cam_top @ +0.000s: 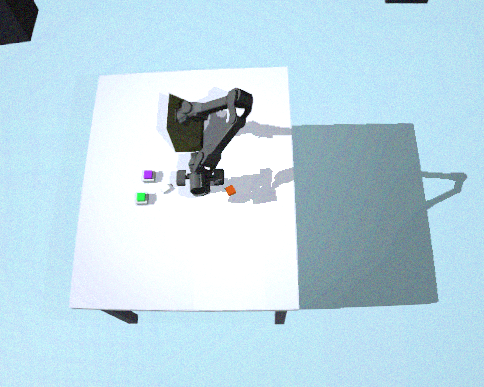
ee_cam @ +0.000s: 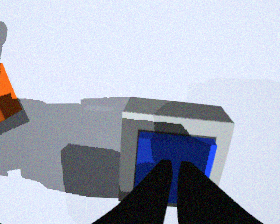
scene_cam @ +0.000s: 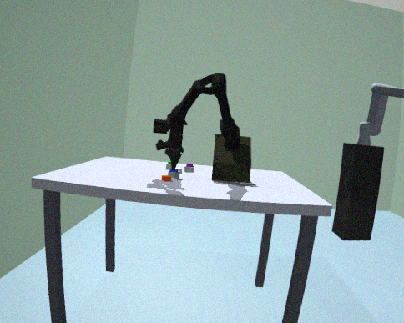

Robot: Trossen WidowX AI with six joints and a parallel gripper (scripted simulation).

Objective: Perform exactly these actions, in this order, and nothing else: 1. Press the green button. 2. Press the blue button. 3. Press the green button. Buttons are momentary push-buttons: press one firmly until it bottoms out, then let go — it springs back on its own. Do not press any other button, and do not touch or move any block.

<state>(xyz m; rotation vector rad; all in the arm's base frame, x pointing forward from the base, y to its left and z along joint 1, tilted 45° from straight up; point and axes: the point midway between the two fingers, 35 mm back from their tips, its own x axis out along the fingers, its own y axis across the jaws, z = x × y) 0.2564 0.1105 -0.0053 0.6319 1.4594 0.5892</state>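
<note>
My gripper tip is 10 mm above the blue button. From my gripper tip the other things lie so: orange block (110 mm to the left, 20 mm below, 20 mm ahead); then purple button (230 mm to the right, 60 mm behind); then white block (160 mm to the right, 20 mm below, 10 mm behind).
</note>
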